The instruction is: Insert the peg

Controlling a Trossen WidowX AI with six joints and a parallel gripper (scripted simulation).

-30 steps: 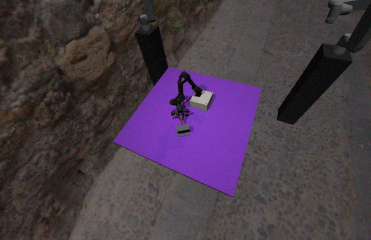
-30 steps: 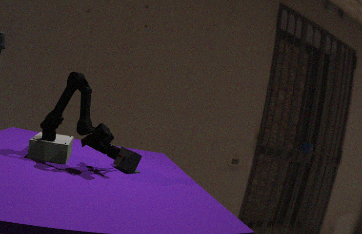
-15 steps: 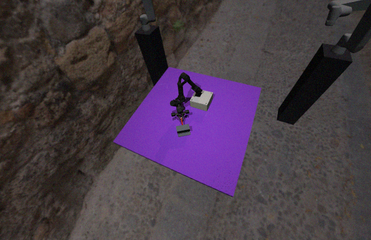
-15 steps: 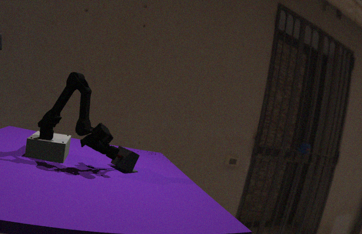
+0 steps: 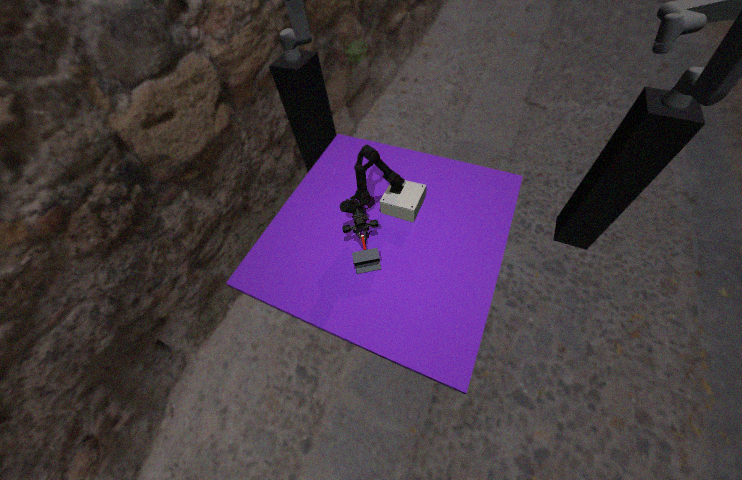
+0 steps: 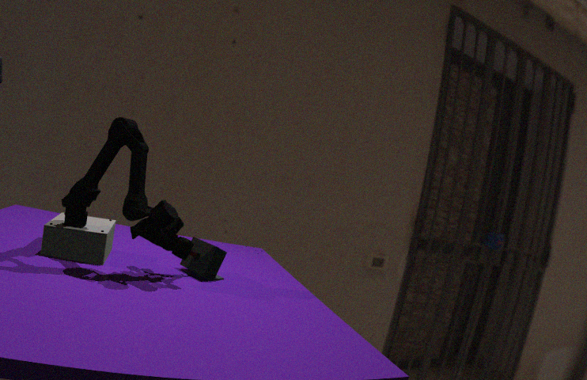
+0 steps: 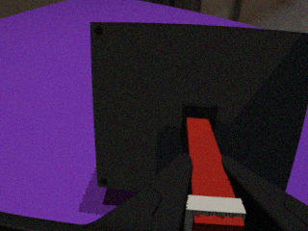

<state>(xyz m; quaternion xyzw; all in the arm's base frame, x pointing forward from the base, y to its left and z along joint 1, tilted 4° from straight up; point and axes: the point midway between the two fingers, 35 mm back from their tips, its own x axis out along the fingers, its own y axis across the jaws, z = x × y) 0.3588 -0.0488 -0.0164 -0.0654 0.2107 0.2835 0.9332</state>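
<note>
The red peg is 10 mm to the right of my gripper tip, 10 mm behind it and 10 mm above it. From my gripper tip the other things lie so: grey sloped panel (60 mm ahead, 40 mm to the left, 30 mm below).
</note>
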